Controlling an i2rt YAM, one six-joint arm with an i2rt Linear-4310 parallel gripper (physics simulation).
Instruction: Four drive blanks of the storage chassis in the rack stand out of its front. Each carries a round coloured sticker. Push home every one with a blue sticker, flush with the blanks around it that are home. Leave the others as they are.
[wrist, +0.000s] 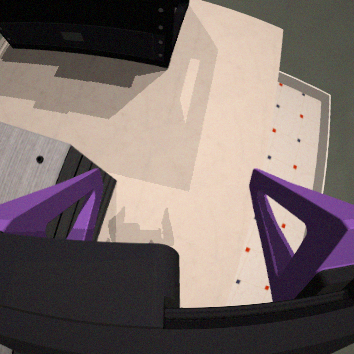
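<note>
My gripper (175, 176) is open, with its two purple fingers wide apart and no thing between them; pale table top shows behind the gap. The lower part of the black rack (169, 37) stands at the top left, beyond the fingertips and apart from them. A column of small holes runs down its right post, and a small grey rectangle shows on its dark lower panel. The drive blanks and their coloured stickers cannot be made out in this view.
A brushed metal block (27, 172) with a black ridged edge lies at the left, partly behind the left finger. The pale table top (235, 110) carries shadows. A rimmed light strip (287, 145) with red and dark dots runs down the right; grey-green floor (320, 40) lies beyond.
</note>
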